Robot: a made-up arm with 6 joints.
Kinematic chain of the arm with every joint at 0, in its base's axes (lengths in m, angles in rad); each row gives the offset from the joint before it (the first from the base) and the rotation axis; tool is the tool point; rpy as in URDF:
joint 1: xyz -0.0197 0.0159 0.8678 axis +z
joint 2: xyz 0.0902 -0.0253 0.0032 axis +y
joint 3: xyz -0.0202 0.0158 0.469 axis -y
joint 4: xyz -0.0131 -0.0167 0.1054 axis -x
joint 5: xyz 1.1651 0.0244 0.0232 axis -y
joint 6: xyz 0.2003 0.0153 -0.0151 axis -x
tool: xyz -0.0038 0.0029 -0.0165 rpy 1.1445 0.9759 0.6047
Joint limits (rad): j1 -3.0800..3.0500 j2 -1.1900..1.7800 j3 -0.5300..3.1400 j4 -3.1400..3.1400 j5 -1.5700..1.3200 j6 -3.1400..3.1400
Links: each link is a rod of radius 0.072 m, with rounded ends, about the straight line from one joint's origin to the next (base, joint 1, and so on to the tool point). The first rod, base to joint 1, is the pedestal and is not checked.
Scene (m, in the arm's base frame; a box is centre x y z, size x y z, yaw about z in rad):
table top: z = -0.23
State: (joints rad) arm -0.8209 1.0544 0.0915 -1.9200 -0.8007 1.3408
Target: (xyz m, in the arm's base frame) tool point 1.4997 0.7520 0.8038
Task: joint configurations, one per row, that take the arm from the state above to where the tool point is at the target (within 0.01 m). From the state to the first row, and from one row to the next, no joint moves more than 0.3 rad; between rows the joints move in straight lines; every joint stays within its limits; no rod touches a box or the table.
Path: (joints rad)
1: -0.5769 1.0276 0.1726 -1.9195 -0.7963 1.3405
2: -0.3329 1.0008 0.2537 -1.9190 -0.7918 1.3403
3: -0.0890 0.9740 0.3348 -1.9185 -0.7874 1.3400
4: 0.1550 0.9472 0.4159 -1.9180 -0.7830 1.3398
5: 0.3990 0.9204 0.4970 -1.9176 -0.7786 1.3395

